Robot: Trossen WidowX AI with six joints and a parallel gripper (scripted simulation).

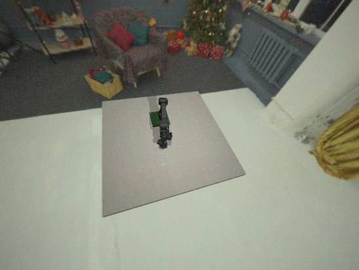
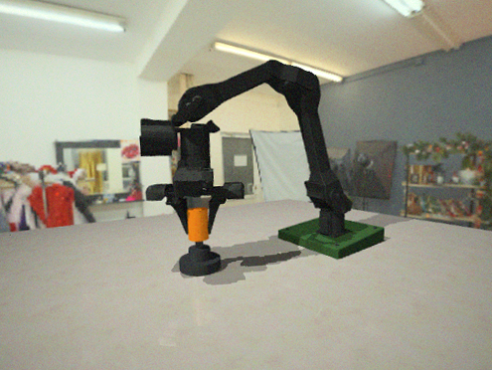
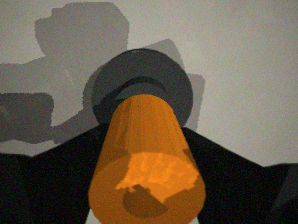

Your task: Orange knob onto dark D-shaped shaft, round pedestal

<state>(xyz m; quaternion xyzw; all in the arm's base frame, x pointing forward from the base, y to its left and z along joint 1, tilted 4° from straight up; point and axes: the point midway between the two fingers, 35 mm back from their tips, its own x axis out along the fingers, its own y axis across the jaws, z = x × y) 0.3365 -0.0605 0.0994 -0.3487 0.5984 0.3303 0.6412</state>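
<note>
The orange knob is 20 mm above my gripper tip. The rest, counted from my gripper tip: dark round pedestal (40 mm below).
</note>
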